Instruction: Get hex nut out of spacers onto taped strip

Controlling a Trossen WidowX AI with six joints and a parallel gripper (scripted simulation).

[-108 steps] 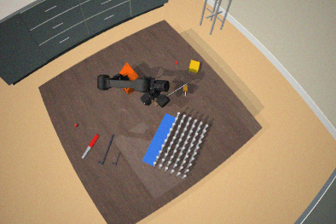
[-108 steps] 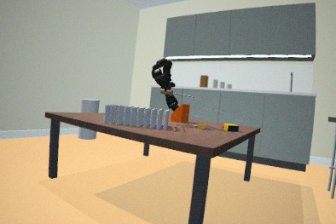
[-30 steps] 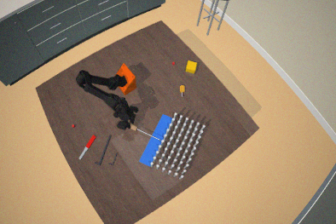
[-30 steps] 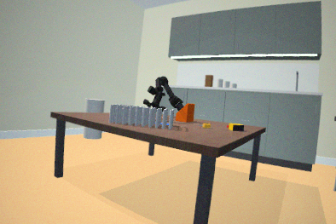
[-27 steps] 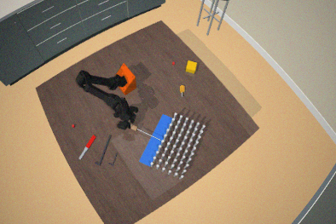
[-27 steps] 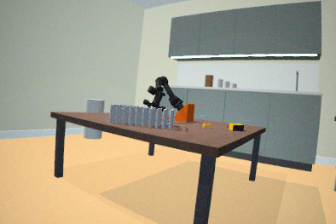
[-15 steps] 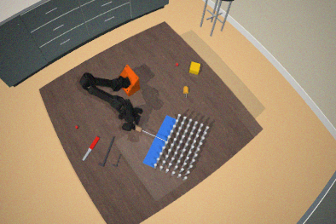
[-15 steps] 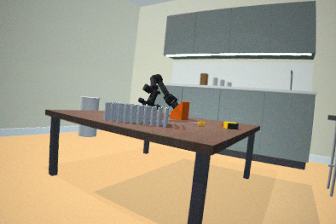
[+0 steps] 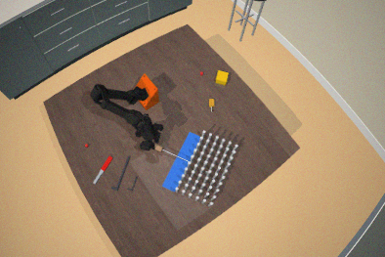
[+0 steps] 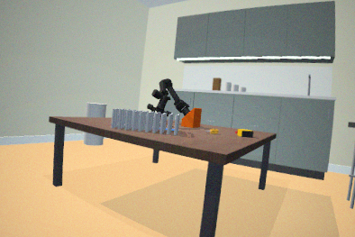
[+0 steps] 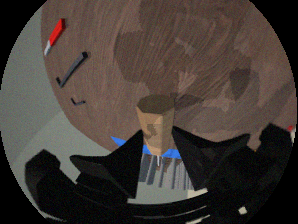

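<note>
The blue taped strip is 140 mm ahead of my gripper tip, 100 mm to the left of it and 40 mm below it. Also, from my gripper tip: yellow-handled screwdriver: 440 mm to the left, 100 mm behind, 20 mm below; wooden-handled screwdriver: 80 mm ahead, 70 mm to the left; red-and-white tool: 360 mm to the right, 30 mm below, 10 mm behind.
</note>
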